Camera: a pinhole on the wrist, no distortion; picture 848 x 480 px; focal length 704.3 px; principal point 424.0 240.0 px. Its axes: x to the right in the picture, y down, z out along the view. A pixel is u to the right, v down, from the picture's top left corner.
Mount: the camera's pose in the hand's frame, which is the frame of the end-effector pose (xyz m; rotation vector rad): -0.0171 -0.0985 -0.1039 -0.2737 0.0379 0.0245
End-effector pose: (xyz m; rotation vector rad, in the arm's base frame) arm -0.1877 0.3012 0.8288 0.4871 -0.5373 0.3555
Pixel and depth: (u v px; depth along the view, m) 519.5 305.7 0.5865
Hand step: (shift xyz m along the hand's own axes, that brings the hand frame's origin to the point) 0.0807 0.1144 0.4424
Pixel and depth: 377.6 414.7 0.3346
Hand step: -0.0302 0.0715 0.1965
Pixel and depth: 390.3 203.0 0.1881
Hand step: -0.0194 -0.0573 0.0801
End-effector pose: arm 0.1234 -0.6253 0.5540 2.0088 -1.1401 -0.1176
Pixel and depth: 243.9 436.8 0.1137
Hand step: -0.0432 -0.0377 -0.0019
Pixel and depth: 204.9 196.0 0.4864
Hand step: -0.1508 0.0010 0.3784
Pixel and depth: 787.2 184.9 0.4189
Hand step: 0.2139 -0.0125 0.2991
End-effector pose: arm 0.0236 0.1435 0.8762 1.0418 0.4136 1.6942
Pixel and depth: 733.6 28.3 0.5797
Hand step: 0.2623 -0.1045 0.4904
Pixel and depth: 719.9 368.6 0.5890
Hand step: 0.2470 0.1691 0.4237
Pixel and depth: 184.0 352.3 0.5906
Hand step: -0.2008 0.1482 0.4471
